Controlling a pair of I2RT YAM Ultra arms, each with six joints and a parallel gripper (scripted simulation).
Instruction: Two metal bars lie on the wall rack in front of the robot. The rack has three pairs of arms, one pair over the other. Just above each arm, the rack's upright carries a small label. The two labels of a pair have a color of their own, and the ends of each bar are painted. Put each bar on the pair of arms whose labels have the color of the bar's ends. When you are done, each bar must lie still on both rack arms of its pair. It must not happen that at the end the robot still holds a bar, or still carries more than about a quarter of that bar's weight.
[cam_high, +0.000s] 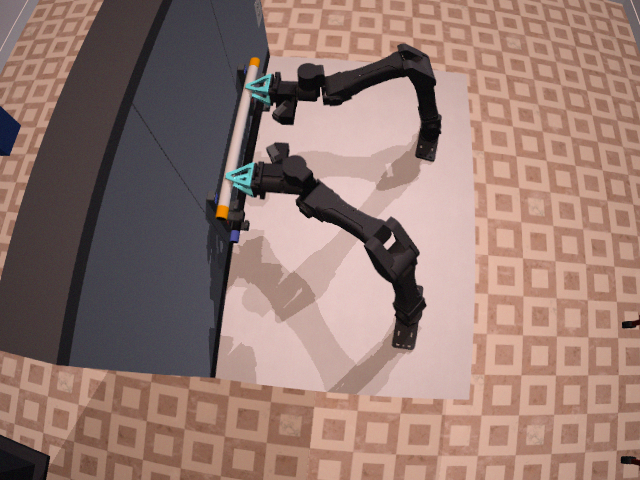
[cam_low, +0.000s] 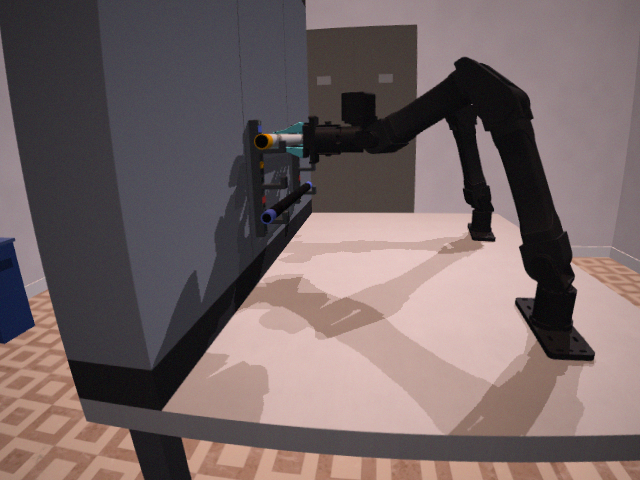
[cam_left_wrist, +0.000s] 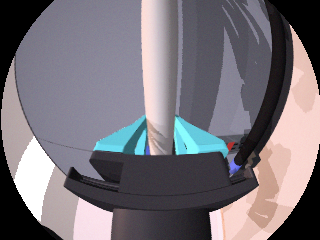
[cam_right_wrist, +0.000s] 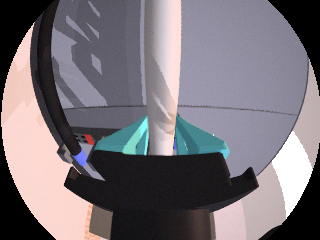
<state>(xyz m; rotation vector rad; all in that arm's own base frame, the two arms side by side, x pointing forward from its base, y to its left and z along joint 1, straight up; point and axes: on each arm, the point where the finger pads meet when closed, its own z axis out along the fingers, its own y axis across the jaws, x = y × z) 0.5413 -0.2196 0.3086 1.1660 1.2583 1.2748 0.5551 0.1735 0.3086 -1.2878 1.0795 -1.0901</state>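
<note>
My left gripper is now 140 mm to the left of the pale metal bar and 20 mm short of it. Also, from my left hand: dark metal bar: 150 mm below, 130 mm to the right, 10 mm ahead; then tall grey wall panel: 120 mm above, 110 mm ahead, 80 mm to the right.
Now: the pale metal bar 14 cm to the left of my right hand and 1 cm behind it. The rest, counted from my right hand: dark metal bar 16 cm to the left, 15 cm below, 2 cm behind; then tall grey wall panel 21 cm to the left, 12 cm above, 8 cm ahead.
</note>
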